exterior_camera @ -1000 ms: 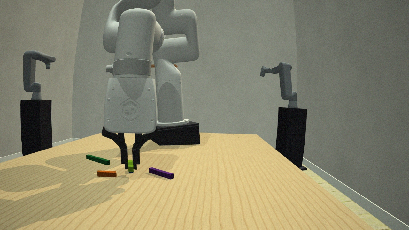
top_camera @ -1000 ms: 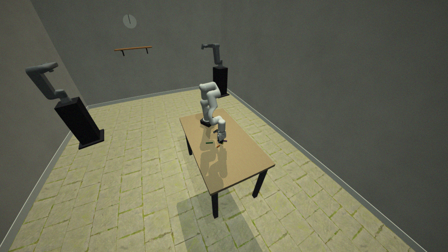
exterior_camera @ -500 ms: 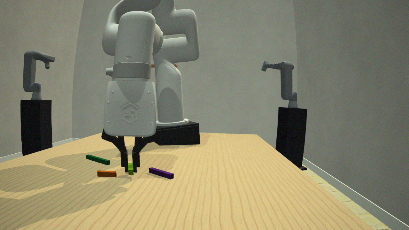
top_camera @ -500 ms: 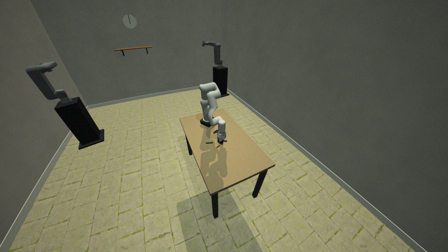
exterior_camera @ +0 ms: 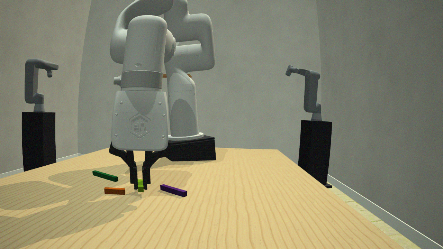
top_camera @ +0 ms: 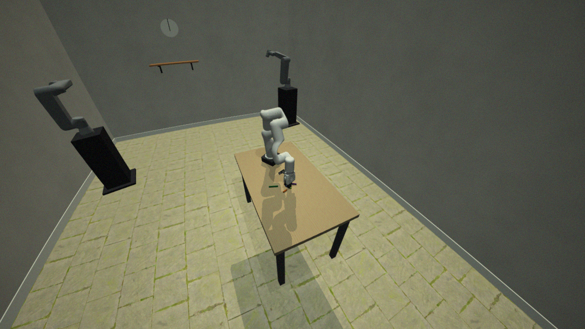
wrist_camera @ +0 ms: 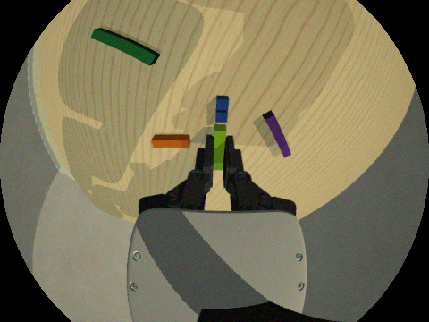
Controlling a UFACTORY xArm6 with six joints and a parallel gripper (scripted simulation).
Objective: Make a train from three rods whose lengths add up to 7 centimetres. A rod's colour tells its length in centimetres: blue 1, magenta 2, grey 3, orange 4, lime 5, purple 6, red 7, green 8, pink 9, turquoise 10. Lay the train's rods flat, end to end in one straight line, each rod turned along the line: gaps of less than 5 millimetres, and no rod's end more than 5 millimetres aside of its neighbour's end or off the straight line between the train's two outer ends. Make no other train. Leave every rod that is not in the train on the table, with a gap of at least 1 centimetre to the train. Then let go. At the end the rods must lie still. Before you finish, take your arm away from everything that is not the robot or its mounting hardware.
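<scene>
Now: the lime rod 2 cm below my hand. From my hand the other things lie so: orange rod: 1 cm ahead, 5 cm to the right, 3 cm below; purple rod: 2 cm behind, 6 cm to the left, 3 cm below; green rod: 9 cm behind, 10 cm to the right, 3 cm below.
</scene>
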